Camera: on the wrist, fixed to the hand. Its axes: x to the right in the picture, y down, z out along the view.
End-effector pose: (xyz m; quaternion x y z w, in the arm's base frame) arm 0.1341 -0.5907 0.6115 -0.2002 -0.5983 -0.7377 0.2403
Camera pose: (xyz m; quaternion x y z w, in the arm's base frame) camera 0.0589 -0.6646 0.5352 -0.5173 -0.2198 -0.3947 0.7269
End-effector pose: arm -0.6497 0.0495 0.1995 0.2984 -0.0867 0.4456 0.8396
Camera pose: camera -0.5722 0.0786 0.0991 0.0681 -0.2285 0.9249 0.2962
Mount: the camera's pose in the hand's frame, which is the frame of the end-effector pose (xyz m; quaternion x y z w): 0.0245 -0.0922 -0.0885 -0.0528 0.0795 0.7068 0.7009
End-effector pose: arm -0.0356 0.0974 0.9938 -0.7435 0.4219 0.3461 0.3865
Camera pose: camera 0.0735 0.0437 1.0401 0.2709 -0.8337 -0.4790 0.0465
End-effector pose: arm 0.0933 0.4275 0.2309 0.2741 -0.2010 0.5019 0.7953
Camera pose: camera 0.1912 0.4689 0.1558 -0.0318 -0.2979 0.9251 0.2331
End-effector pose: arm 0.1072 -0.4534 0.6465 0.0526 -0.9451 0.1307 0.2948
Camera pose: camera 0.1515 -0.5179 0.7505 -0.6571 -0.6831 0.2543 0.1922
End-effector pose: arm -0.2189 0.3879 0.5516 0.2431 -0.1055 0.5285 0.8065
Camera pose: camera -0.1330 0.4223 0.4601 0.0112 -0.2096 0.9543 0.2130
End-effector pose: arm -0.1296 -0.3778 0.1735 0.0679 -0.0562 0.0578 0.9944
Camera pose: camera -0.0849 -0.4534 0.0775 -0.0492 -0.0114 0.7458 0.6642
